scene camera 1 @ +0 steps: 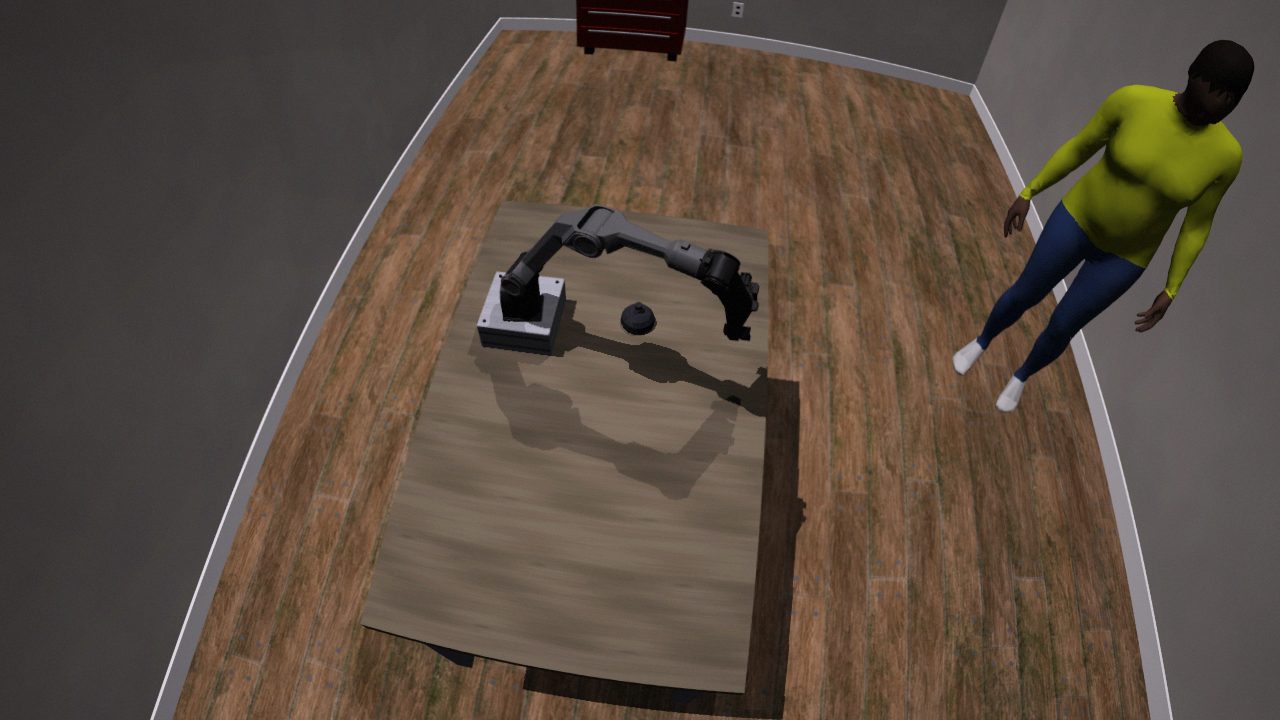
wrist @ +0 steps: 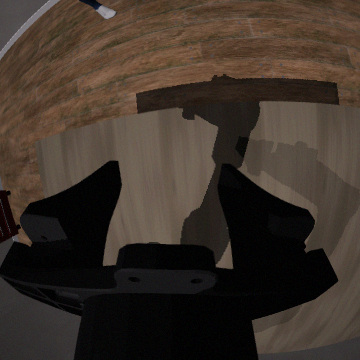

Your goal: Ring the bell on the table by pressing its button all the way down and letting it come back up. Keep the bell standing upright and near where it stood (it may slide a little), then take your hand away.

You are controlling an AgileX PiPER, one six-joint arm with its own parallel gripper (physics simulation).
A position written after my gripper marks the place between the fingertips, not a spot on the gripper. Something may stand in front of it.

In view: my gripper [scene camera 1: 749, 322] and a round bell [scene camera 1: 636, 321].
My gripper is seen too in the wrist view [wrist: 169, 173]. The wrist view does not show the round bell, which is hidden by my gripper.
